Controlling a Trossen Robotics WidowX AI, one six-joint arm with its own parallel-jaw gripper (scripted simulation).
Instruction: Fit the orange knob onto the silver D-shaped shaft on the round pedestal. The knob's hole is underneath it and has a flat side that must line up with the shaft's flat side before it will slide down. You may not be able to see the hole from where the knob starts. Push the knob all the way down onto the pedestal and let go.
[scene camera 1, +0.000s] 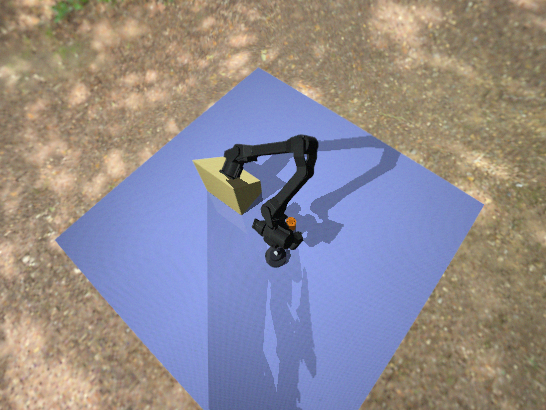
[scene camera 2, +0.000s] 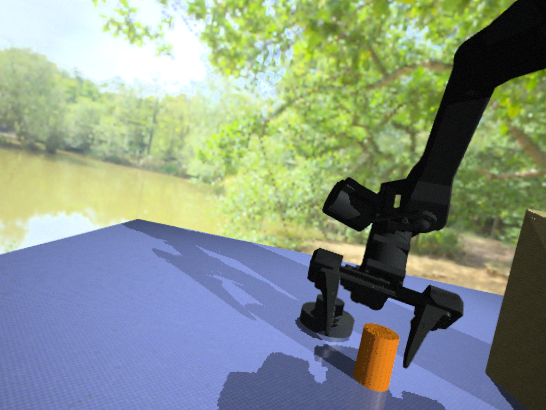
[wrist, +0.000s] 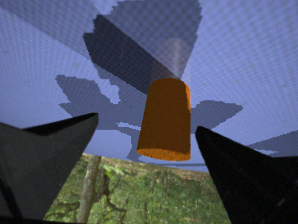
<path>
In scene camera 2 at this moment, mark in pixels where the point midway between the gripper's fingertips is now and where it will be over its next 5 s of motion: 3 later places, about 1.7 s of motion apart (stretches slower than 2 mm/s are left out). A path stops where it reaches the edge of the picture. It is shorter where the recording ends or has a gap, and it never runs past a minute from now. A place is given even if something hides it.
The gripper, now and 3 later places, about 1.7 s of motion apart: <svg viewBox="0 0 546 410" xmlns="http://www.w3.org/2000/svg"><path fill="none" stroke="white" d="M365 350L413 299L379 326L373 371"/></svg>
</path>
